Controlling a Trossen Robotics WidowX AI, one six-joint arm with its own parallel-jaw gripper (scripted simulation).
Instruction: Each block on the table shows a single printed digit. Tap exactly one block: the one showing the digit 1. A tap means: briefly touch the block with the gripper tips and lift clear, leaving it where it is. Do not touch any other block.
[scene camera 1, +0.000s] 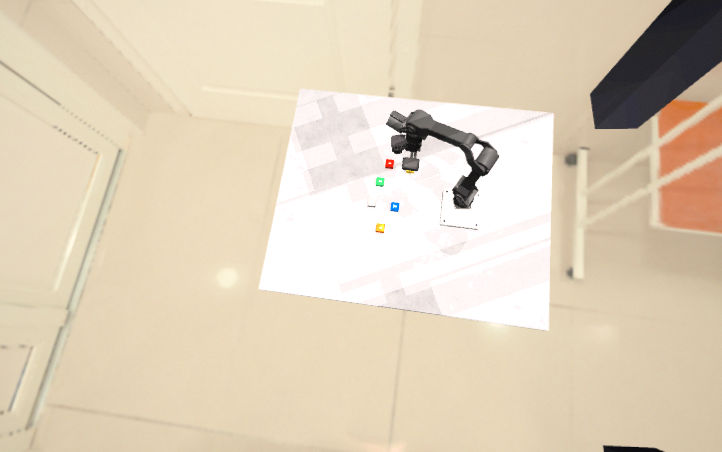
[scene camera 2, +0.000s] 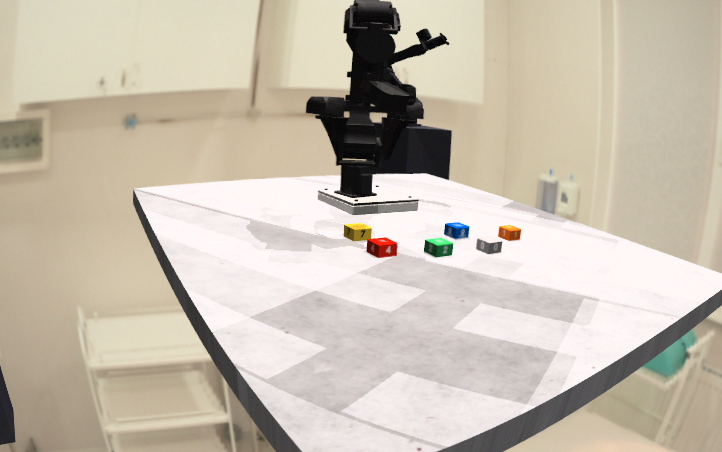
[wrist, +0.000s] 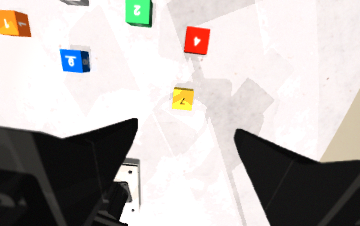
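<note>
Nothing is held in my gripper (scene camera 2: 363, 160) (wrist: 187, 128), which I see in both of those views. The gripper is open.
</note>
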